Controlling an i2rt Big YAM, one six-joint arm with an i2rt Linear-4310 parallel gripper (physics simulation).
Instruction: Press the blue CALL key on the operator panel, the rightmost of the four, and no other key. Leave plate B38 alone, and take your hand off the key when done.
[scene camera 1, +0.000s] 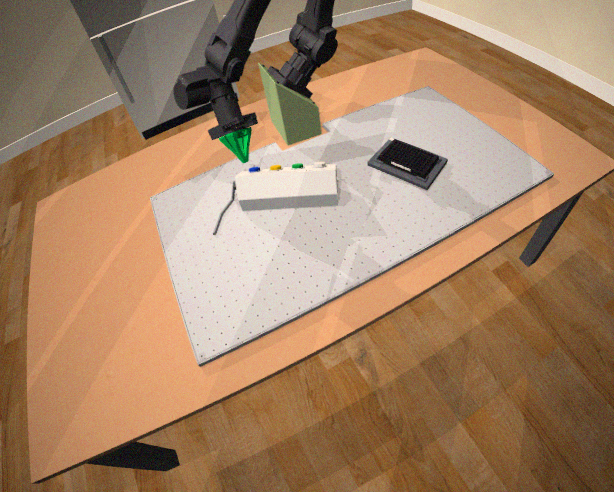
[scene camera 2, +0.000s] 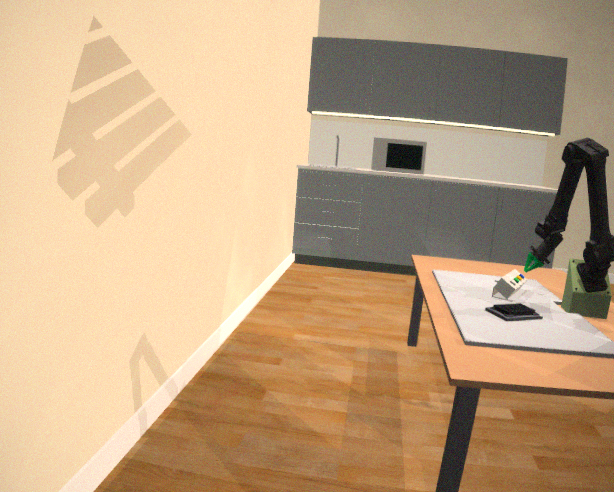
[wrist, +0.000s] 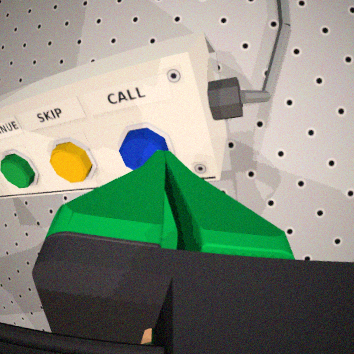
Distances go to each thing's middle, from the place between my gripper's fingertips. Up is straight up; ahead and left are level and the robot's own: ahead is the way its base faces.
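Labels:
The yellow SKIP key (wrist: 69, 161) is 4 cm ahead of my gripper, 5 cm to the left of it and 2 cm below it. As for the blue CALL key (wrist: 138, 145), my gripper is 2 cm above it, 1 cm to the right of it and 1 cm short of it.

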